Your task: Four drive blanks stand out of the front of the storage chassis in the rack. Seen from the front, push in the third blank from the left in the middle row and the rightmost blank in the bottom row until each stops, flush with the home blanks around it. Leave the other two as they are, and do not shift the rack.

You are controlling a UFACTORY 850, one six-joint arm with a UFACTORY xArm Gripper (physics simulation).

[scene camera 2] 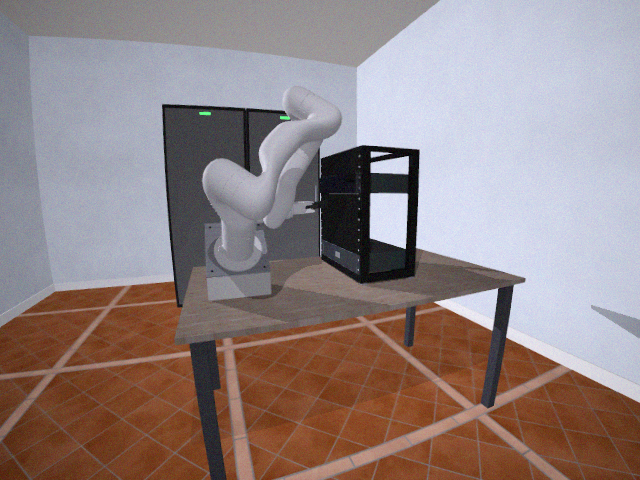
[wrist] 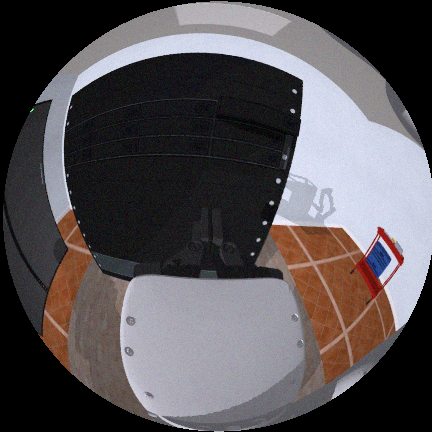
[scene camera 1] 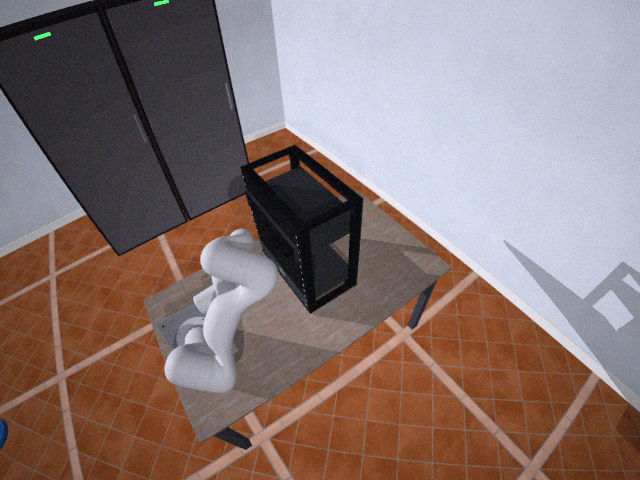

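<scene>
The black rack (scene camera 1: 356, 242) (scene camera 2: 364, 222) (wrist: 265, 220) stands upright on the table. The storage chassis (scene camera 2: 390, 182) (wrist: 175, 145) is in its upper part, with three dark rows of blanks. In the wrist view one blank (wrist: 257, 112) plainly stands out at the right end of the top row. The third blank of the middle row and the rightmost blank (wrist: 250, 154) of the bottom row are too dark to tell whether they are flush. My gripper (scene camera 2: 320, 205) (wrist: 208, 218) is shut and empty, its fingertips close to the rack front, below the bottom row in the wrist view. The arm hides it in scene camera 1.
The arm (scene camera 1: 227, 310) (scene camera 2: 279, 155) stands on the wooden table (scene camera 1: 289, 361) (scene camera 2: 310, 310) in front of the rack. A grey unit (scene camera 2: 346, 258) (wrist: 117, 265) fills the rack's bottom. Dark cabinets (scene camera 1: 165, 103) (scene camera 2: 206, 155) stand behind, and a red cart (wrist: 367, 280) at the right.
</scene>
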